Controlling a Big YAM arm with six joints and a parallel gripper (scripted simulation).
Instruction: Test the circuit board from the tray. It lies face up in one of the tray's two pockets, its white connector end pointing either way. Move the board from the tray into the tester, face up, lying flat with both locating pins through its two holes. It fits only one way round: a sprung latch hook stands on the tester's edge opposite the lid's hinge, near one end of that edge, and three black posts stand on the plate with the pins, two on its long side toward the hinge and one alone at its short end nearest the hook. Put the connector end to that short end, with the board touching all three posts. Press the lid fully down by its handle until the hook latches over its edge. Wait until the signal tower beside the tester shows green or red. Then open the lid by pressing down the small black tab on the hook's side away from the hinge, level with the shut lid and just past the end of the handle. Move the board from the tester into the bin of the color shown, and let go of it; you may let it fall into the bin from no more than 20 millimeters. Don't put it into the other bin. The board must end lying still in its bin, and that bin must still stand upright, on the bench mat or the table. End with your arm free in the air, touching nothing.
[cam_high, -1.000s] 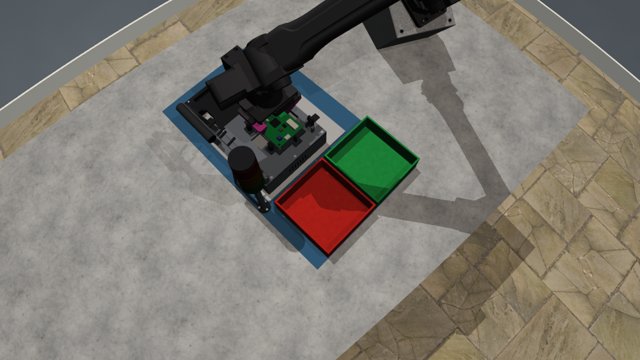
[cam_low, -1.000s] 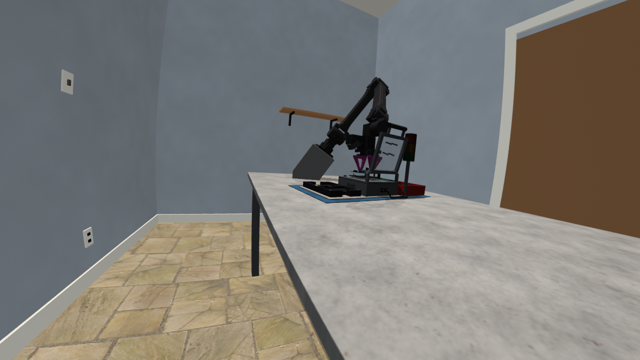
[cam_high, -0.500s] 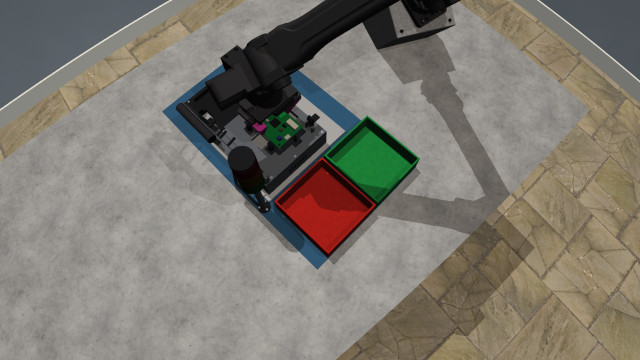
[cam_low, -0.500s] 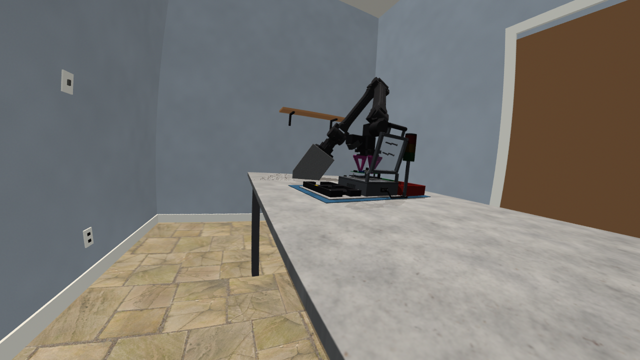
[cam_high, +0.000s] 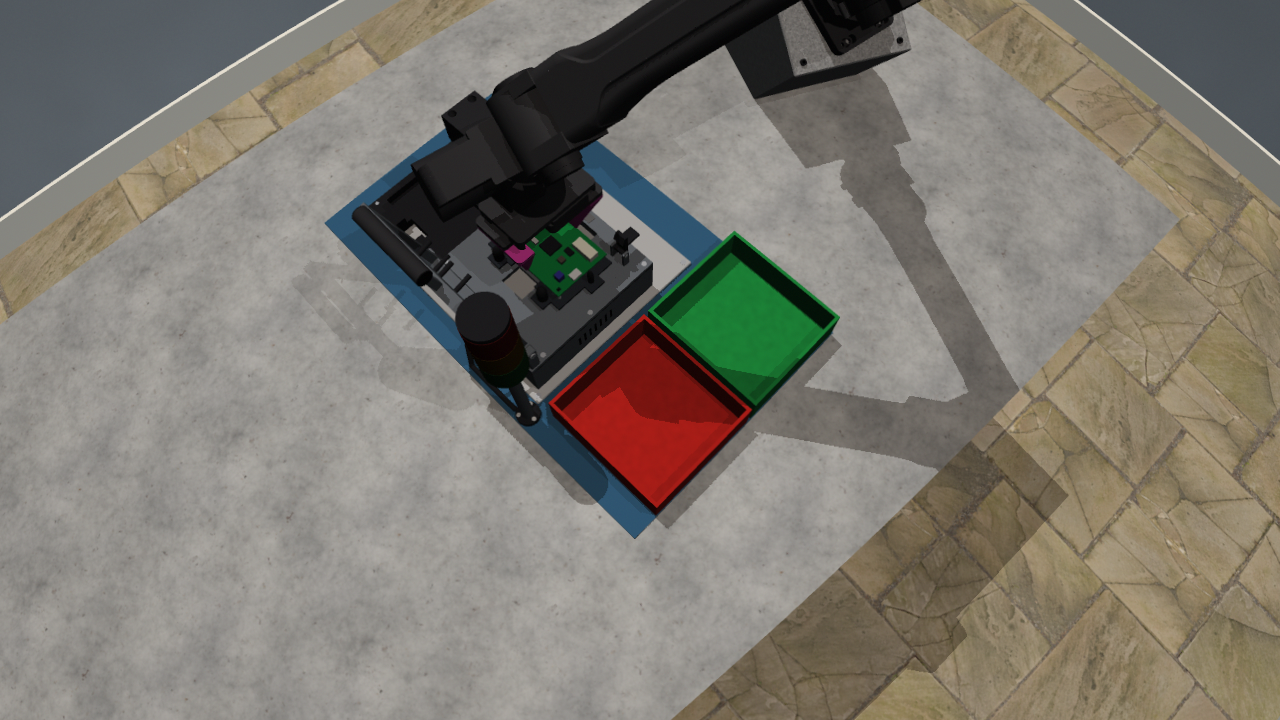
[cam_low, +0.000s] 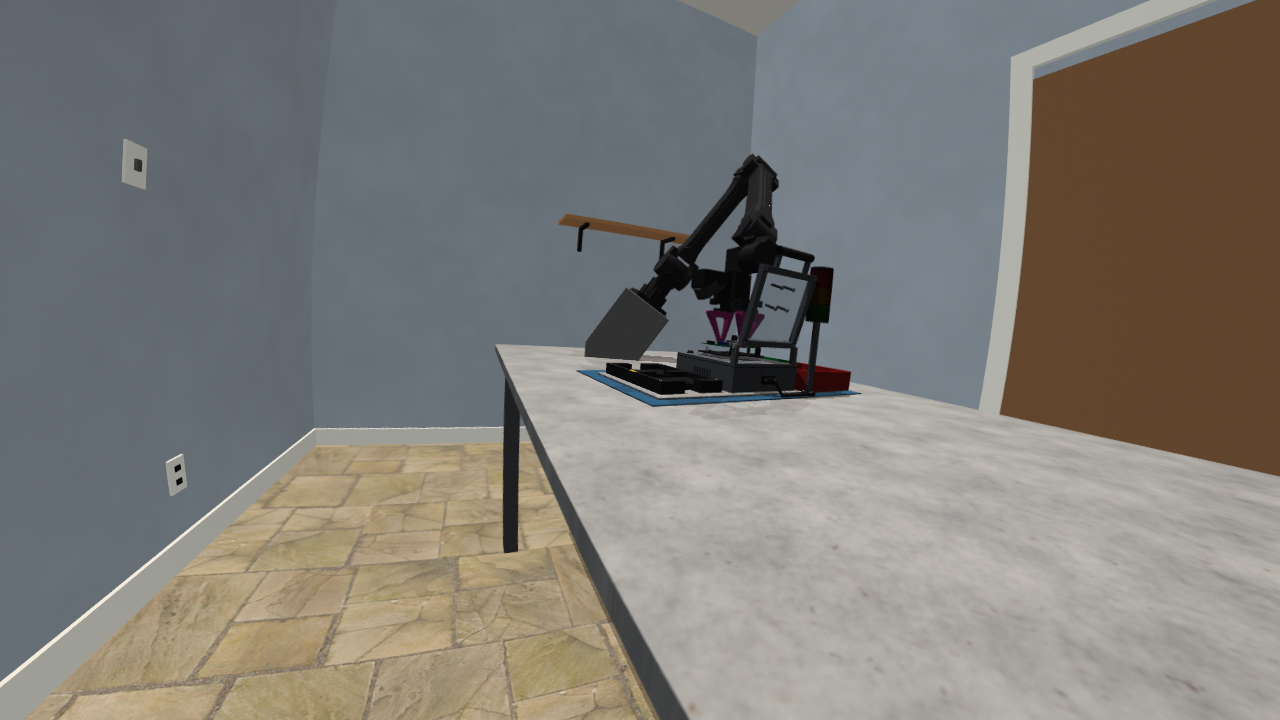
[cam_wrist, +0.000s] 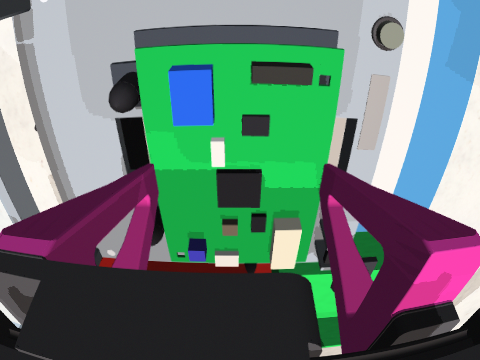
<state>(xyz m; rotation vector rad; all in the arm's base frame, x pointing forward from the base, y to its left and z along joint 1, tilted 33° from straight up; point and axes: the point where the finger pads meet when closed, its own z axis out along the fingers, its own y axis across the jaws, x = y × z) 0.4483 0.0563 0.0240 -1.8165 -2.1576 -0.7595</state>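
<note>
Now: hand right at the green circuit board. The rest, counted from my hand: clear lid: 120 mm ahead, 90 mm above, 30 mm to the left; tester plate: 20 mm below, 10 mm to the left, 10 mm ahead; latch hook: 70 mm behind, 40 mm to the left.
</note>
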